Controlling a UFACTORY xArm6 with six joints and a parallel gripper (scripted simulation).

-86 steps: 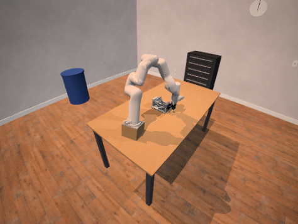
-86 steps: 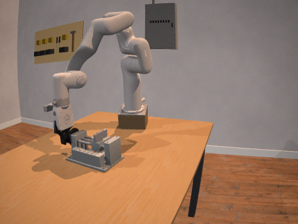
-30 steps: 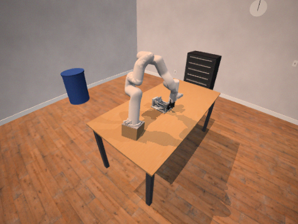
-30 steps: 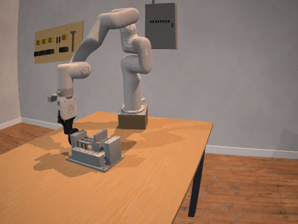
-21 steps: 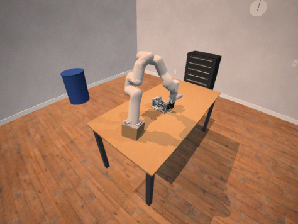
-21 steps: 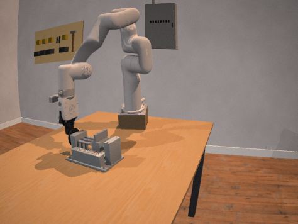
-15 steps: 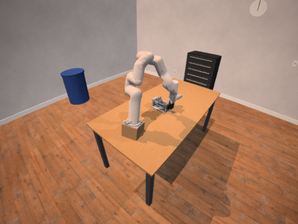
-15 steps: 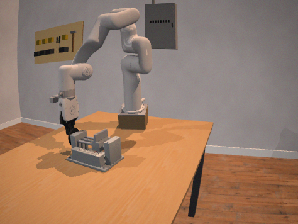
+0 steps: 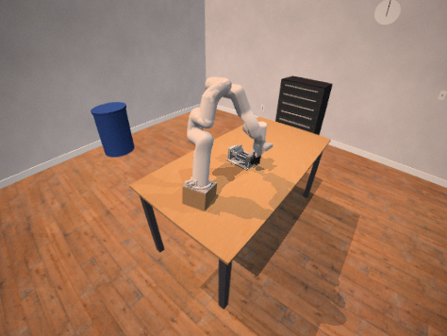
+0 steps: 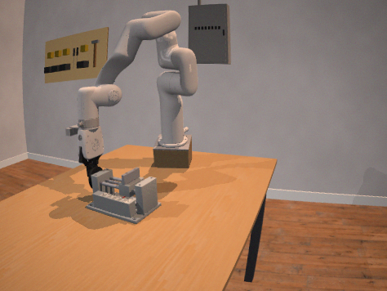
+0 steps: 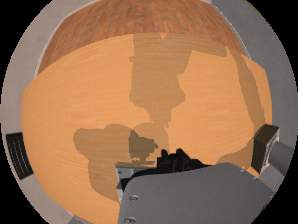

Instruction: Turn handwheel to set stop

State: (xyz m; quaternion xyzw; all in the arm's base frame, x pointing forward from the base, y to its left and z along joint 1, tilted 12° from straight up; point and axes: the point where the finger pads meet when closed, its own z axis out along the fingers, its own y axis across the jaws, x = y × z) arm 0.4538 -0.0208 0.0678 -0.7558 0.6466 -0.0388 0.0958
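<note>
My gripper is now 19 cm to the right of the grey stop fixture and 1 cm short of it. Also, from my hand: black handwheel 2 cm to the left.
</note>
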